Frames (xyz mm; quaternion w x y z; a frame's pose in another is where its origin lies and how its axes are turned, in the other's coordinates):
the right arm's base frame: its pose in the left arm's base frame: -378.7 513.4 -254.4 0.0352 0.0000 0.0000 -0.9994
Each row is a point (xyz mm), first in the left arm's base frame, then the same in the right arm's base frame.
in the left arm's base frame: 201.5 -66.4 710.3
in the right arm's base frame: -538.0 619.2 964.7
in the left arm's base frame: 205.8 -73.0 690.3
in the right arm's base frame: -541.8 626.1 944.7
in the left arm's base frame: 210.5 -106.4 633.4
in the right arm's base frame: -544.1 659.7 887.8
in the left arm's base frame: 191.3 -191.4 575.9
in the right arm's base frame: -519.0 743.2 830.3
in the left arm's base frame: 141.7 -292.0 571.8
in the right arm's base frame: -462.4 840.0 826.2
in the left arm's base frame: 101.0 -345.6 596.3
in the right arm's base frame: -418.1 890.6 850.7
